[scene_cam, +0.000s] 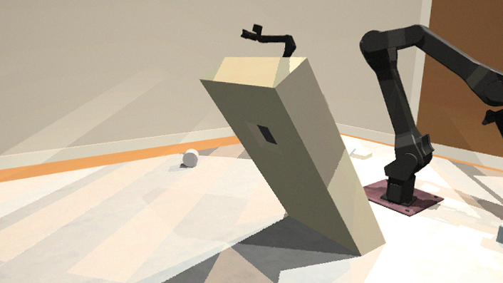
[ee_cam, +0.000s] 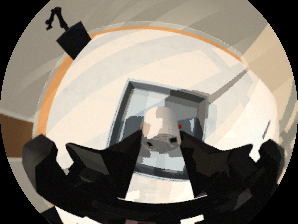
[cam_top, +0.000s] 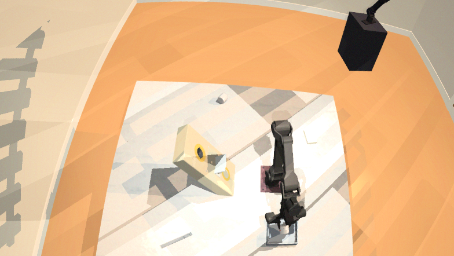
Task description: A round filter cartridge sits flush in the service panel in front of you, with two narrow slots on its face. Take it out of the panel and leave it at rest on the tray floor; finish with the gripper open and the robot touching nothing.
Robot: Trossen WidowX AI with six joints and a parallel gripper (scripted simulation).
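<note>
Right now the round filter cartridge is right at my gripper tip. Round my gripper tip: cream block: 290 mm behind, 520 mm to the right, 40 mm below; grey tray: 40 mm below; service panel: 310 mm ahead, 350 mm to the right, 100 mm above.
</note>
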